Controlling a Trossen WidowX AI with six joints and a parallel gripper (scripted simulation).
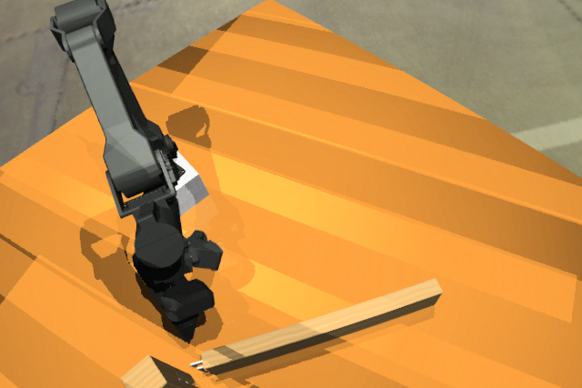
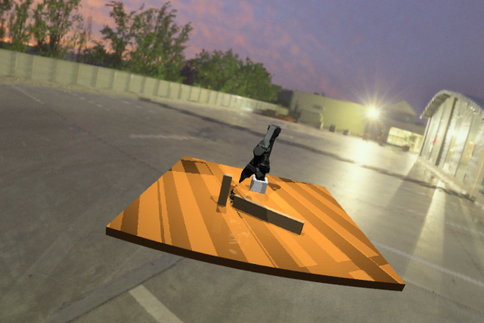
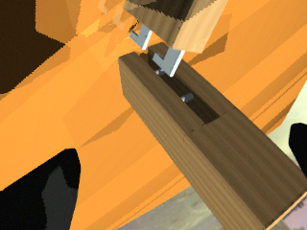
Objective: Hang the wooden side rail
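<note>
My gripper tip is 8 cm to the left of the headboard post, 5 cm above it and 4 cm short of it.
</note>
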